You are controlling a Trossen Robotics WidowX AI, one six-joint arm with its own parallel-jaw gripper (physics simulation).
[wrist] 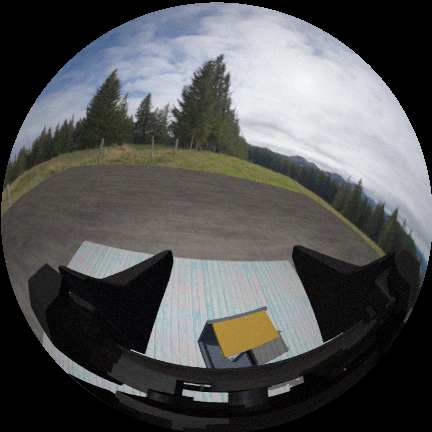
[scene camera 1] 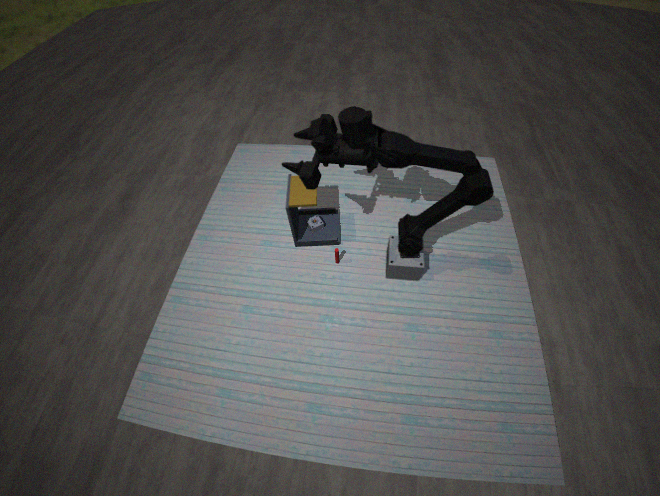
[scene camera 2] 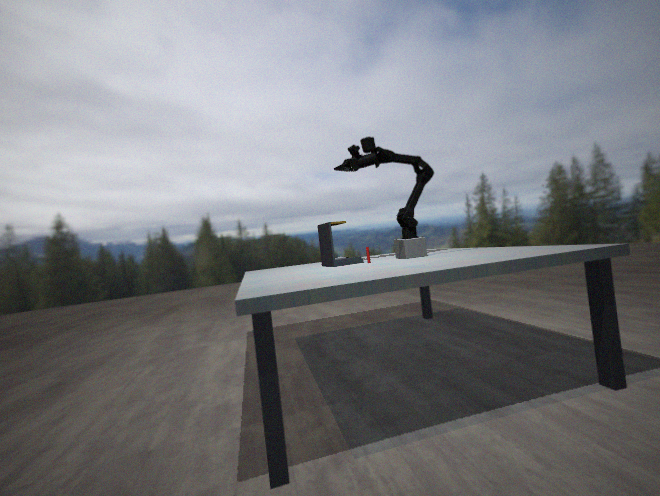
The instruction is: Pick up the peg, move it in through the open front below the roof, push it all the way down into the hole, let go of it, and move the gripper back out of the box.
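Where they show: gripper, fingertip midpoint: (wrist: 234, 255) (scene camera 1: 288, 149) (scene camera 2: 334, 169); arm's base, link origin: (scene camera 1: 409, 249) (scene camera 2: 410, 238).
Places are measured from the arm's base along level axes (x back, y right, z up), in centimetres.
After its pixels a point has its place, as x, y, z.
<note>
The red peg (scene camera 1: 336, 256) {-24.6, 0.8, -5.0} (scene camera 2: 368, 254) {-24.6, 0.8, -5.6} stands upright on the table, beside the near right corner of the box; it does not show in the wrist view. The box has a dark base (scene camera 1: 325, 235) {-29.1, 12.9, -9.0}, a tall dark wall (scene camera 2: 325, 245) {-40.9, 16.1, 1.2} and a yellow roof (scene camera 1: 302, 193) {-35.5, 14.6, 12.6} (scene camera 2: 337, 222) {-35.4, 9.5, 12.1} (wrist: 245, 332) {-35.3, 16.0, 12.6}. A small light block (scene camera 1: 315, 221) {-33.0, 18.2, -6.9} with the hole sits on the base; in the wrist view the roof mostly hides it. My gripper (scene camera 1: 289, 149) {-35.3, 5.2, 37.9} (scene camera 2: 335, 169) {-35.3, 5.2, 37.9} (wrist: 234, 255) {-35.3, 5.2, 37.9} is open and empty, high above the table and the roof, its fingers pointing nearly level, away from the arm's base.
The arm's grey base block (scene camera 1: 405, 266) {-1.8, -6.0, -0.9} (scene camera 2: 410, 248) {-4.6, -5.8, -5.0} stands right of the peg. The striped table top (scene camera 1: 341, 346) {-22.9, -29.7, -9.8} (scene camera 2: 453, 266) {-26.5, -58.2, -9.9} (wrist: 185, 300) {-58.9, 7.1, -9.9} bears the box, the peg and the arm. The arm arches high over the table; its shadow falls behind the base block and to the box's right.
</note>
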